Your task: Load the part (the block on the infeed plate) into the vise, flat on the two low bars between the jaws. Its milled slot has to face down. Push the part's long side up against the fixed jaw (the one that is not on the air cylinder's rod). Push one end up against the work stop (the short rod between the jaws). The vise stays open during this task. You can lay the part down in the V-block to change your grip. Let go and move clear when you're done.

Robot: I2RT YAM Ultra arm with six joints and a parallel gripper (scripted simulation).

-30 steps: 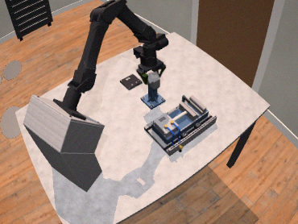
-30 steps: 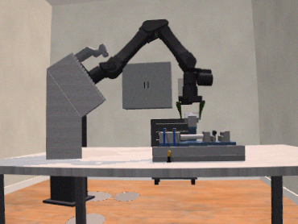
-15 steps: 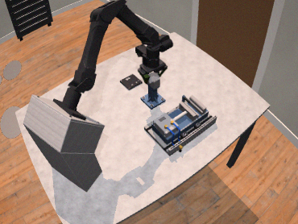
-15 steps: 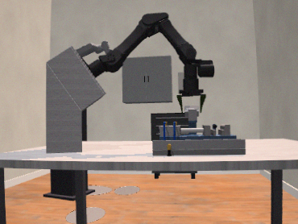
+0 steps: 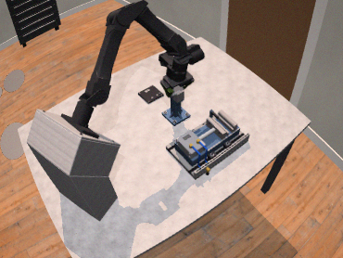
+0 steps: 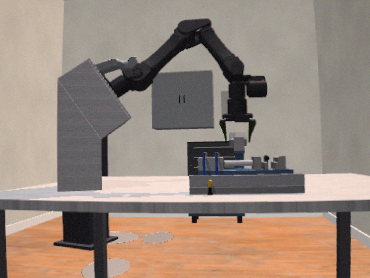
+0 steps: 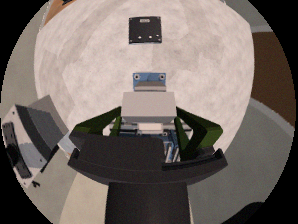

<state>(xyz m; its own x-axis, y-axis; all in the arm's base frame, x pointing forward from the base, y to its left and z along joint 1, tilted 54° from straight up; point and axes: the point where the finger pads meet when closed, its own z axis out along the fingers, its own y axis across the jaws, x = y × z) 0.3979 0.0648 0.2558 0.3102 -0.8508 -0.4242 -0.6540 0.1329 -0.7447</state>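
Right now the grey part is 1 cm to the left of my hand. The rest, counted from my hand: blue vise floor 19 cm to the right, 11 cm below, 6 cm ahead; moving jaw 18 cm to the right, 10 cm ahead, 7 cm below; air cylinder rod 20 cm to the right, 7 cm below, 5 cm ahead.
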